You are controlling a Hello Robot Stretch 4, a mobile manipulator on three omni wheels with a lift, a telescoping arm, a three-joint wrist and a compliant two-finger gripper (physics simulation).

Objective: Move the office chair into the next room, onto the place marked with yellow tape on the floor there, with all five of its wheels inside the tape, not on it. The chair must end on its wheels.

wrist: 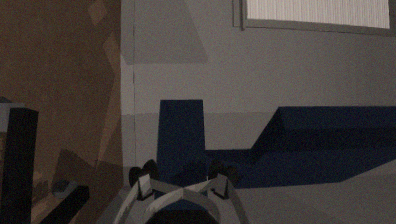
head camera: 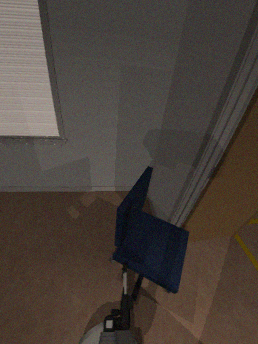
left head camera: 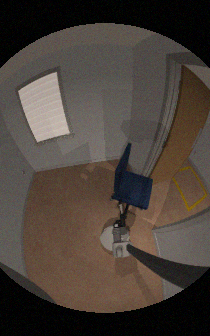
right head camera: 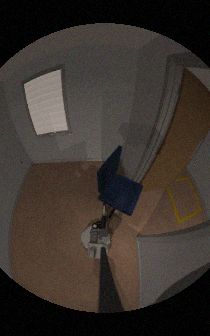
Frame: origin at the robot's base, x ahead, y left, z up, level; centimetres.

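Seen in the pictures: gripper, between the fingertips: (wrist: 183, 172) (head camera: 124, 264) (left head camera: 119, 200) (right head camera: 104, 201).
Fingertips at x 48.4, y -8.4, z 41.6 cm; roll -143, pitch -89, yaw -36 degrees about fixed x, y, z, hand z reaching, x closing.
Observation:
A point is followed by its place in that frame.
The office chair (head camera: 153, 246) @[x 60.9, y -30.1, z 44.3 cm] (left head camera: 132, 187) @[x 63.5, y -28.2, z 44.3 cm] (right head camera: 120, 192) @[x 61.7, y -29.3, z 44.2 cm] has a dark blue seat and backrest. It stands upright right beside the door frame (head camera: 209, 172) @[x 89.0, y -64.3, z 97.6 cm], in the room with the window. In the wrist view, turned sideways, its seat edge (wrist: 180, 128) @[x 51.3, y -3.3, z 41.1 cm] lies between my fingers with a gap on each side. My gripper (wrist: 183, 172) @[x 48.4, y -8.4, z 41.6 cm] (head camera: 124, 270) (left head camera: 120, 206) (right head camera: 103, 206) is partly open at the seat's near edge. A dark base leg (head camera: 137, 287) @[x 42.3, y -21.7, z 7.9 cm] (wrist: 65, 204) @[x 83.3, y -25.4, z 6.5 cm] shows under the seat; the wheels are mostly hidden. The yellow tape rectangle (head camera: 246, 249) @[x 78.8, y -157.4, z -2.7 cm] (left head camera: 181, 192) @[x 54.3, y -160.6, z -1.7 cm] (right head camera: 172, 202) @[x 57.6, y -158.2, z -3.4 cm] lies on the floor beyond the doorway to the right.
A brown door (head camera: 233, 172) @[x 87.0, y -80.9, z 100.6 cm] (left head camera: 187, 120) @[x 88.7, y -93.0, z 135.7 cm] (right head camera: 185, 125) @[x 88.2, y -89.1, z 138.6 cm] stands open in the doorway. A grey partition wall (left head camera: 182, 240) @[x -20.7, y -66.1, z 67.4 cm] (right head camera: 170, 260) @[x -25.1, y -66.6, z 81.4 cm] bounds the doorway's near side. A window with blinds (head camera: 24, 77) @[x 156.7, y 91.1, z 139.1 cm] (left head camera: 42, 107) @[x 155.3, y 104.4, z 144.4 cm] is in the far wall at the left.

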